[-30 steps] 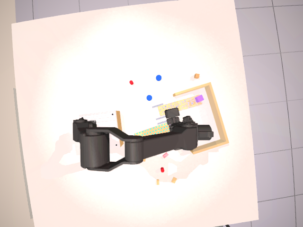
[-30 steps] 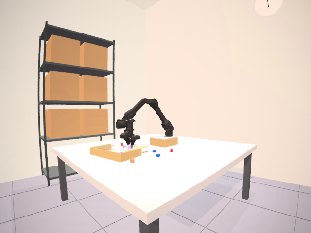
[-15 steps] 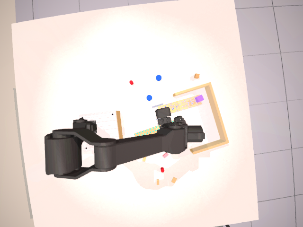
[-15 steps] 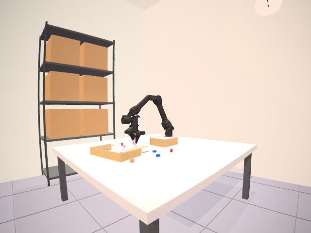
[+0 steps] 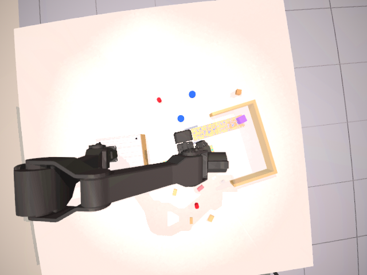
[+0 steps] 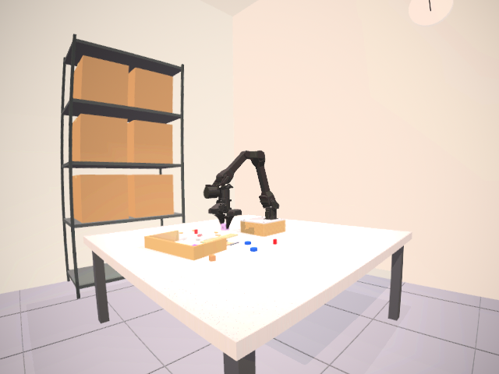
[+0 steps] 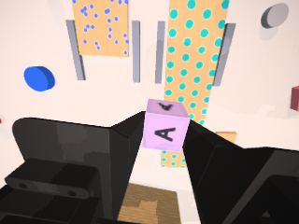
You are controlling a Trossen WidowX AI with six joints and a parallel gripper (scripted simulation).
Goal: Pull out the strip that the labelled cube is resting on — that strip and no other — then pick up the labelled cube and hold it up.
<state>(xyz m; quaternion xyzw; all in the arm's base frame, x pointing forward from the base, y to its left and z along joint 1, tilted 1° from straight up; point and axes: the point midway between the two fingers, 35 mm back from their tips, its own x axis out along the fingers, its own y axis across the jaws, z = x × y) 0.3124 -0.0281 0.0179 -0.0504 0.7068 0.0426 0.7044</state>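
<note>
Right now the strip is 10 mm ahead of my gripper tip, 30 mm to the right of it and 50 mm below it. Also, from my gripper tip: labelled cube (10 mm above); pink block (50 mm ahead, 160 mm to the right, 50 mm below).
</note>
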